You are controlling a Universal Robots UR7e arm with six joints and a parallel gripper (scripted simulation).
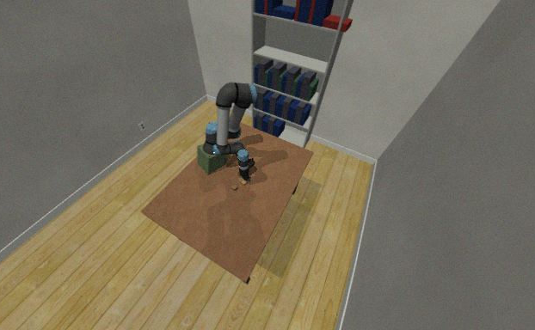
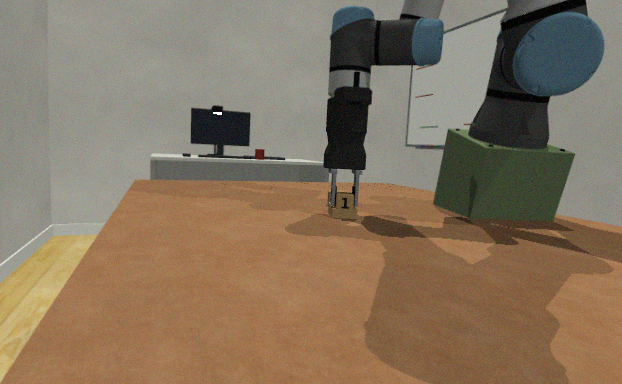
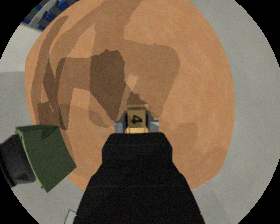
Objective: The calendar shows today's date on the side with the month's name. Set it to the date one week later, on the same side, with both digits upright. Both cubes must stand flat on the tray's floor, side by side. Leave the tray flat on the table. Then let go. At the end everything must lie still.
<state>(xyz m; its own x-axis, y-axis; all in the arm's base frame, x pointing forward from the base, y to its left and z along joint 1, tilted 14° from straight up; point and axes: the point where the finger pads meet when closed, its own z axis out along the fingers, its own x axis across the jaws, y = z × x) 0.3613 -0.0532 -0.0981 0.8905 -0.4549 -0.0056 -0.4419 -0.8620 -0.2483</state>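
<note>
My gripper is now 1 cm past the wooden tray, 2 cm to the left of it and 3 cm above it.
</note>
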